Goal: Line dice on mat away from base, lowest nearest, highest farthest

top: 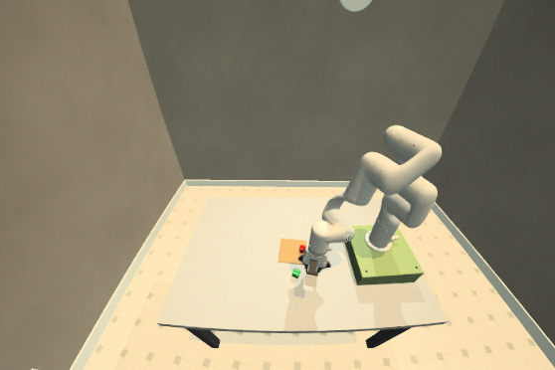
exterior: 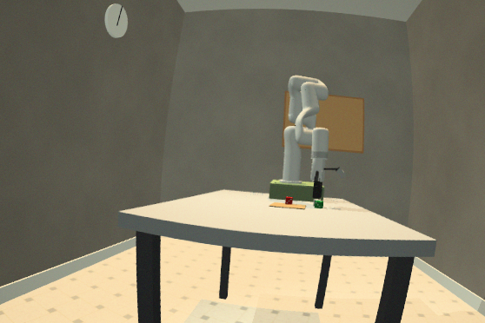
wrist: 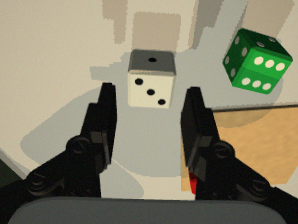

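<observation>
My gripper is now 40 mm above the white die. From my hand the other things lie so: red die: 130 mm to the right, 40 mm below, 10 mm ahead; green die: 70 mm ahead, 40 mm below, 10 mm to the right; mat: 130 mm to the right, 60 mm ahead, 50 mm below.
</observation>
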